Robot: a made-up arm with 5 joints.
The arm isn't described. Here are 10 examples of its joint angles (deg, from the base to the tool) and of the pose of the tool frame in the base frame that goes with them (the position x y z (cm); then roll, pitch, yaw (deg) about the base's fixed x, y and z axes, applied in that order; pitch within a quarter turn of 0, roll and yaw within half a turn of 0).
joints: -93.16 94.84 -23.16 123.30 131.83
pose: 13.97 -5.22 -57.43 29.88 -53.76 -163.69
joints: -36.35 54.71 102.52 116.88 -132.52
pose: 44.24 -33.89 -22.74 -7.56 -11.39 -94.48
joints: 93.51 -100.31 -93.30 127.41 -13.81
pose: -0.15 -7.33 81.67 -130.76 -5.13 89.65
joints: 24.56 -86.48 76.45 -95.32 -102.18
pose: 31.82 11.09 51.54 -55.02 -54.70 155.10
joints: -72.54 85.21 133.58 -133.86 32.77
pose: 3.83 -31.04 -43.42 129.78 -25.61 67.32
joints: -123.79 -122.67 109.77 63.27 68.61
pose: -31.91 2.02 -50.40 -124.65 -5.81 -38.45
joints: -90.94 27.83 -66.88 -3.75 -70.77
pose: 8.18 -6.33 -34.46 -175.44 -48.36 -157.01
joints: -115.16 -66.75 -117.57 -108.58 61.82
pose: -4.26 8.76 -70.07 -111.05 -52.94 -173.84
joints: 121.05 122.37 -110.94 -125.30 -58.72
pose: -35.23 -22.53 74.40 159.91 -20.94 -86.37
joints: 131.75 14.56 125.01 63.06 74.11
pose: -48.32 -23.87 42.49 17.37 12.90 57.64
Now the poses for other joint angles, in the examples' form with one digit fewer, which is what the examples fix.
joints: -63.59 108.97 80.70 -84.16 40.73
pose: 16.1 -26.3 -51.4 54.9 -6.5 69.1
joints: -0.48 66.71 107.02 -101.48 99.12
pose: 51.5 -12.0 -6.3 171.6 -58.2 -62.8
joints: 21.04 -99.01 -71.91 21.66 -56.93
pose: 33.7 -9.8 22.8 53.9 22.3 120.2
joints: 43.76 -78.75 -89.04 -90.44 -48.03
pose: 18.5 -10.2 74.4 129.8 -26.4 116.7
